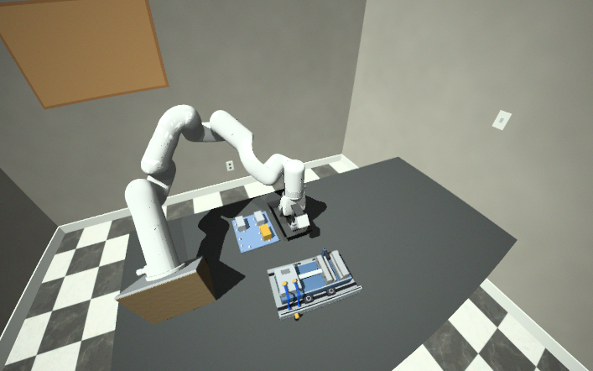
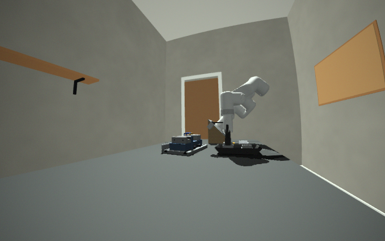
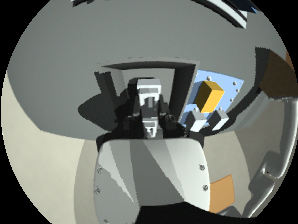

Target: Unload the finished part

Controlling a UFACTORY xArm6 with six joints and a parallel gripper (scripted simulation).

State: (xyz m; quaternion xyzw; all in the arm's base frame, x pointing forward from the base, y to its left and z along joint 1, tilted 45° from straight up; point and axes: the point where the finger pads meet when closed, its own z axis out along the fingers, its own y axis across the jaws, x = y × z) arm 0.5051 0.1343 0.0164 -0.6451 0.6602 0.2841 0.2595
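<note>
Now: the orange block 130 mm behind my hand, 10 mm to the left of it and 40 mm below it. The rest, counted from my hand: vise (50 mm behind, 270 mm to the right, 30 mm below); then blue plate (170 mm behind, 60 mm to the left, 60 mm below).
</note>
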